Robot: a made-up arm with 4 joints.
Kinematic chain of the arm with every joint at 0, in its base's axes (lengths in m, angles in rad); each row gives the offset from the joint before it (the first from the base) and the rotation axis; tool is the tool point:
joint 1: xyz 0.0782 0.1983 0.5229 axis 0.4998 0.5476 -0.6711
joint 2: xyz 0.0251 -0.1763 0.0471 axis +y
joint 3: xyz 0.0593 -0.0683 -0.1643 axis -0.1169 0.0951 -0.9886
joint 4: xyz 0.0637 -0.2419 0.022 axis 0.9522 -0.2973 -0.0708
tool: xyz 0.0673 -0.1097 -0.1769
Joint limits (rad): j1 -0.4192..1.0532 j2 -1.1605..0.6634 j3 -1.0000..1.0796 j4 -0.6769..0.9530
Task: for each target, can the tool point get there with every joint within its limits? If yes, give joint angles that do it. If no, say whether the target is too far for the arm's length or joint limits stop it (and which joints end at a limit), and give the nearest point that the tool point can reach.
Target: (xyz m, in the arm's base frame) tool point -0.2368 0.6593 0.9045
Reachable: no: joint limits stop it (at a limit: joint 1, joint 2, joint 3) | nearest point -0.5029 0.0284 0.5254 | short by 0.783 m
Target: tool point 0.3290 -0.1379 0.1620
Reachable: yes | joints 0.2141 0.0313 -0.5384 0.7820
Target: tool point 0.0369 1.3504 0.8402
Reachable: no: too far | nearest point 0.4666 0.2008 0.8555 | short by 1.227 m
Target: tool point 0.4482 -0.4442 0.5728
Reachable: yes | joints -0.0736 -0.8751 0.0004 -0.4624
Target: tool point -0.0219 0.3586 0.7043
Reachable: no: joint limits stop it (at a limit: joint 1, joint 2, joint 3, joint 4) | nearest point 0.4666 0.2008 0.8555 | short by 0.535 m
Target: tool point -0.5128 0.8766 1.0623
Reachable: no: too far | nearest point -0.5049 0.0200 0.5402 | short by 1.003 m
